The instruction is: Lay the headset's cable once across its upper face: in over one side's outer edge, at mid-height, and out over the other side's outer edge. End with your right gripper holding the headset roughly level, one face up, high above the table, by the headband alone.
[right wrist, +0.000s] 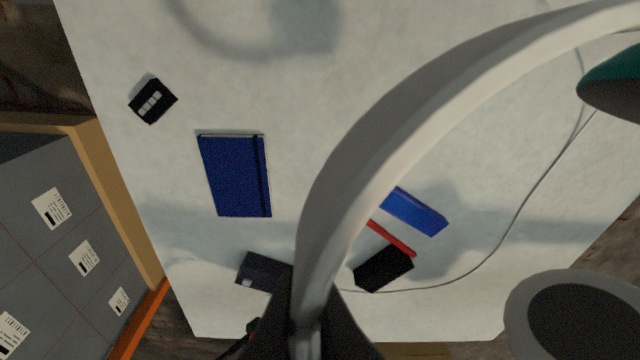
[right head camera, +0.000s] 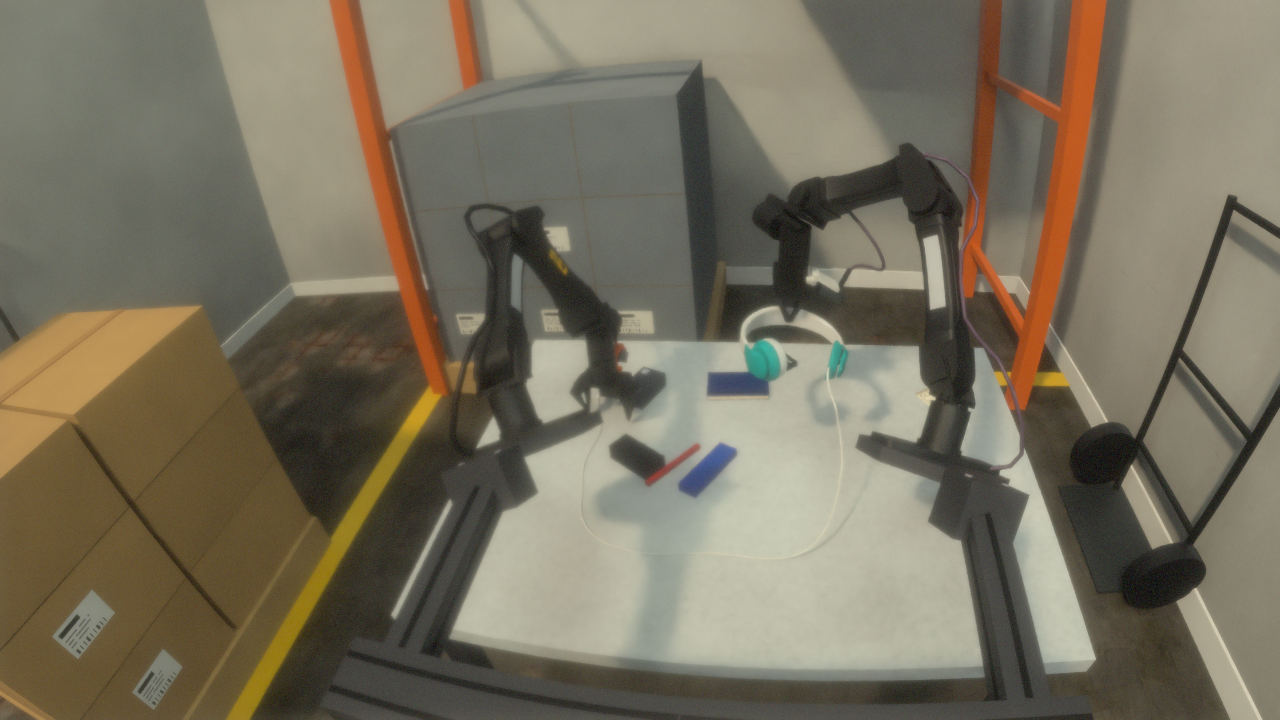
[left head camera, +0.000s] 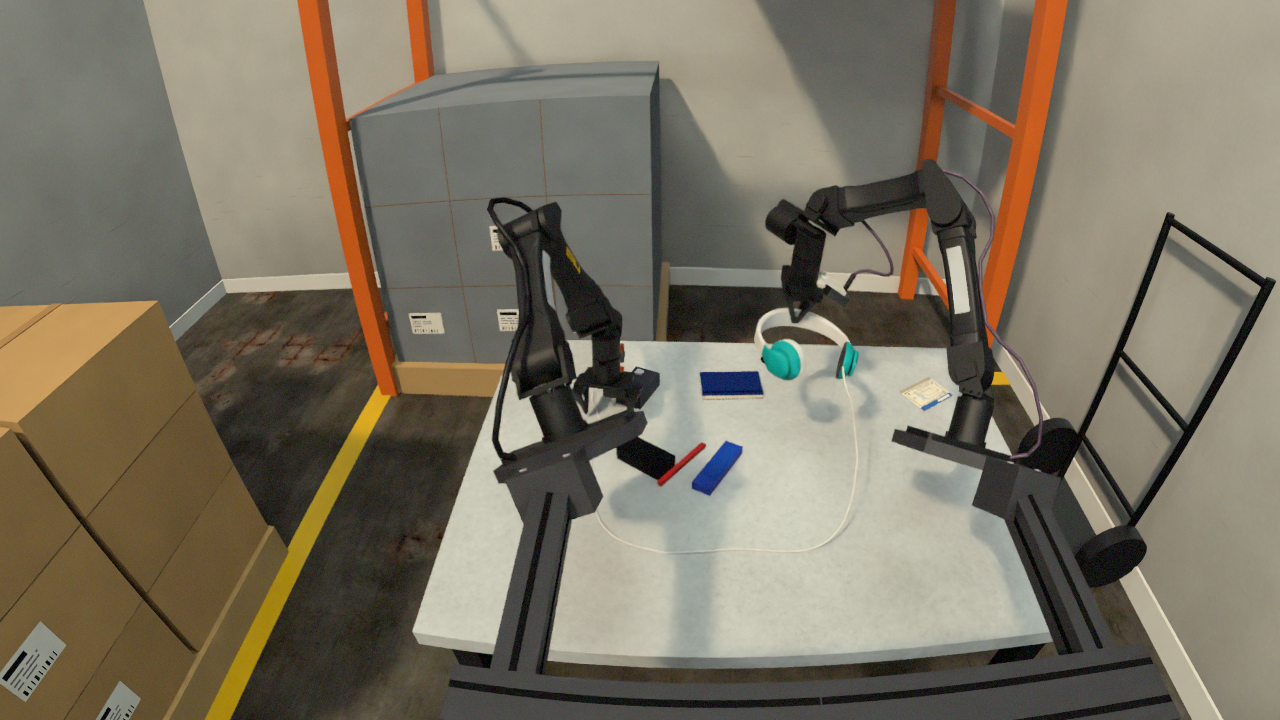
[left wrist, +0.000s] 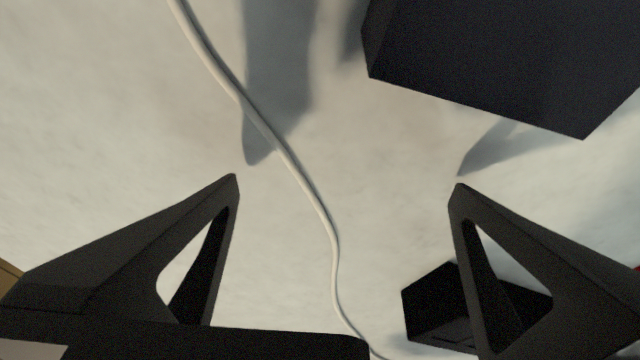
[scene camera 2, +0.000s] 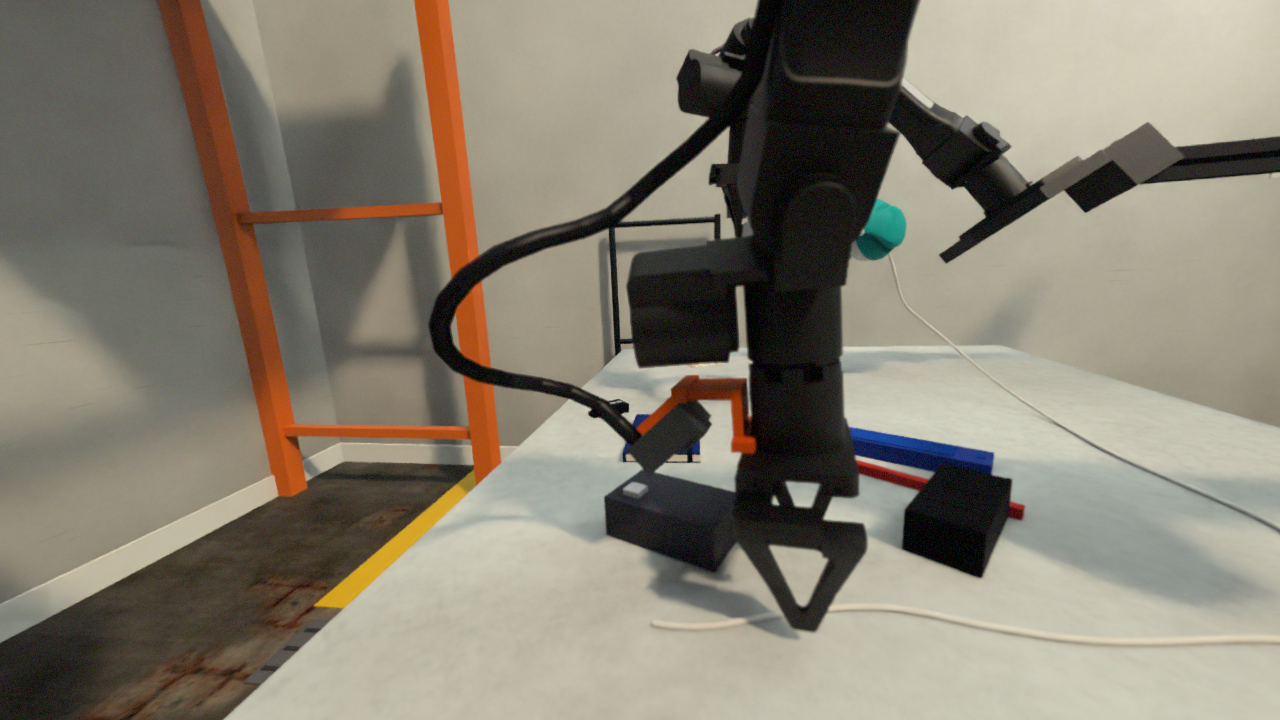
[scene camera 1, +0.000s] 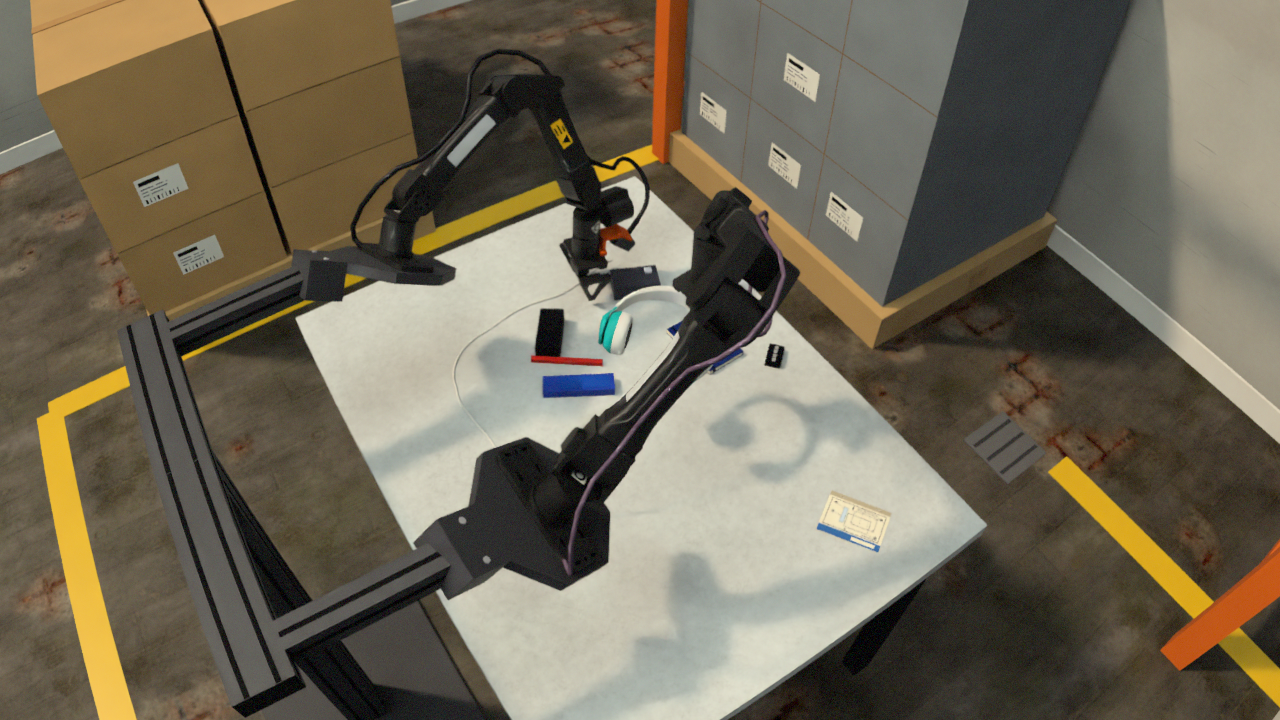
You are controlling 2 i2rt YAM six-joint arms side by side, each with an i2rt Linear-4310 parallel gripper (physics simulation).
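Frame: origin at the left arm's base, x back, y left, z down, level; metres.
Where they show: left gripper, between the fingertips: [right head camera: 608, 416] [left wrist: 344, 189] [scene camera 2: 804, 578] [scene camera 1: 583, 285]; right gripper, between the fingertips: [right wrist: 304, 277] [right head camera: 788, 319] [left head camera: 794, 321]; left arm's base, origin of its link: [right head camera: 524, 438] [left head camera: 568, 440] [scene camera 1: 393, 259]; right arm's base, origin of its link: [right head camera: 936, 457] [left head camera: 963, 448] [scene camera 1: 546, 508].
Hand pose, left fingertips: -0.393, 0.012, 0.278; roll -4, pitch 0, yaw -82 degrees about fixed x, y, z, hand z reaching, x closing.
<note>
Each offset is from my left fingertips to the top centre of the thing, as dx, dy, dz.
My right gripper [left head camera: 796, 315] [right head camera: 789, 313] is shut on the white headband of the headset [left head camera: 781, 359] [right head camera: 763, 359] [scene camera 1: 614, 331], which hangs high above the table, roughly level, teal cups toward the robot's base. The white cable [left head camera: 742, 549] [left wrist: 302, 177] drops from the right-hand cup in the left head camera, curves along the table's front and runs back at the left. No cable shows across the headset. My left gripper [left wrist: 344, 189] [scene camera 2: 805, 622] is open, pointing down low over the table; the cable passes between its fingers, untouched. The cable's free end lies past them in scene camera 2.
A dark box @(-0.097, -0.055, -0.031) [scene camera 2: 671, 519] lies beside the left gripper. A black block @(+0.130, -0.094, -0.025) [left head camera: 645, 457], red stick @(+0.131, -0.167, +0.000) [left head camera: 682, 463] and blue block @(+0.142, -0.238, -0.010) [left head camera: 717, 467] lie mid-table. A blue notebook @(-0.138, -0.266, -0.002) [left head camera: 731, 385] and small black item @(-0.243, -0.369, -0.005) [right wrist: 153, 101] lie near the back, and a card @(-0.137, -0.760, +0.009) [scene camera 1: 854, 520] at the right.
</note>
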